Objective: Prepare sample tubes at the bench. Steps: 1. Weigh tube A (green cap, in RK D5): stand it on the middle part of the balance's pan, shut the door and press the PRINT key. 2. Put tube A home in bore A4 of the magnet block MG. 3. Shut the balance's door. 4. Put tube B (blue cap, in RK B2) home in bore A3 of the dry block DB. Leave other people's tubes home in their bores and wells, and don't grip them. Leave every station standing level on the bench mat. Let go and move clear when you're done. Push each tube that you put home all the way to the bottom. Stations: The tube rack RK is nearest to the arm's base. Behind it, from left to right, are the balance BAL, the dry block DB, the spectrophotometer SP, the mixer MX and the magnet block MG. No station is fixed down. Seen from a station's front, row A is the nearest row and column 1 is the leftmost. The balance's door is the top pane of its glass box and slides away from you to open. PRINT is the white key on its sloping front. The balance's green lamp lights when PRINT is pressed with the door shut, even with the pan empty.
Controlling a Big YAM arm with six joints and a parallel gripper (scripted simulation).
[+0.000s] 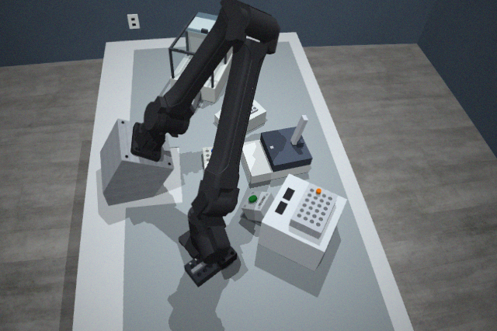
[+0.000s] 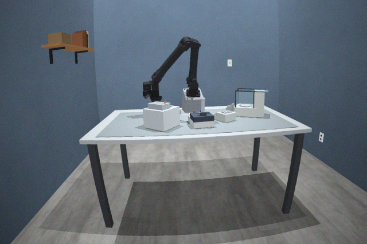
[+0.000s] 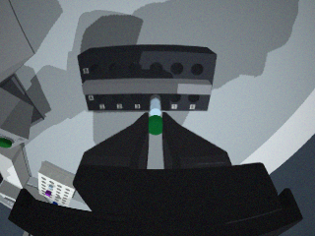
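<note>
The black magnet block lies 6 cm below my hand, 2 cm ahead of it and 1 cm to the right of it. The rest, counted from my hand: white tube rack: 34 cm to the left, 7 cm below, 5 cm ahead; dry block DB: 54 cm to the left, 14 cm ahead, 5 cm below; tube B: 36 cm to the left, 5 cm below, 3 cm ahead.
</note>
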